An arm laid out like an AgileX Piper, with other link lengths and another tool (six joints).
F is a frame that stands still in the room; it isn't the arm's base.
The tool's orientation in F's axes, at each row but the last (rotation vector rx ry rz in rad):
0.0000, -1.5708, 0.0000
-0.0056, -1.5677, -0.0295
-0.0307, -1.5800, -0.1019
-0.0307, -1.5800, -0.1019
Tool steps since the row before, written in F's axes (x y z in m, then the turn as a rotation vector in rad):
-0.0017, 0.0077, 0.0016, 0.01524, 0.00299, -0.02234
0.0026, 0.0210, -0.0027, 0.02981, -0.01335, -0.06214
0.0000, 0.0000, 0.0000, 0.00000, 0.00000, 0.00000
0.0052, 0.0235, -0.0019, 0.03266, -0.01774, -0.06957
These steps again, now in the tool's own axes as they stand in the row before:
0.0016, 0.0077, 0.0017, -0.02234, 0.00299, -0.01524
-0.0030, 0.0210, -0.0021, -0.06184, -0.01362, -0.03030
0.0000, 0.0000, 0.0000, 0.00000, 0.00000, 0.00000
-0.0030, 0.0237, -0.0032, -0.06911, -0.01809, -0.03344

